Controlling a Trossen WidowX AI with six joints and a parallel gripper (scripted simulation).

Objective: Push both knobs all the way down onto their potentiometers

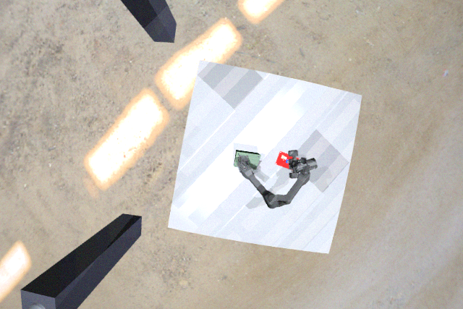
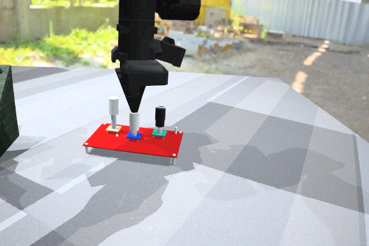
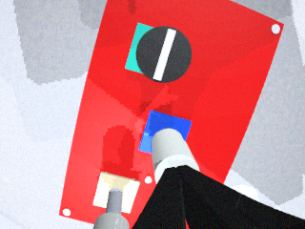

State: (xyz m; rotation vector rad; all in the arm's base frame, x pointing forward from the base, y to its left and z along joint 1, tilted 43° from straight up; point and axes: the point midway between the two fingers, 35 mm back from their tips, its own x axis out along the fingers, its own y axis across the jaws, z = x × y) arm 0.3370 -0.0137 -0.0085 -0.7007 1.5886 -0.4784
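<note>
Now: the black knob 5 cm ahead of my gripper tip, 1 cm to the left of it and 1 cm below it. From my gripper tip the other things lie so: blue potentiometer: 3 cm below; then teal potentiometer: 5 cm ahead, 1 cm to the left, 2 cm below; then grey knob: 2 cm below.
</note>
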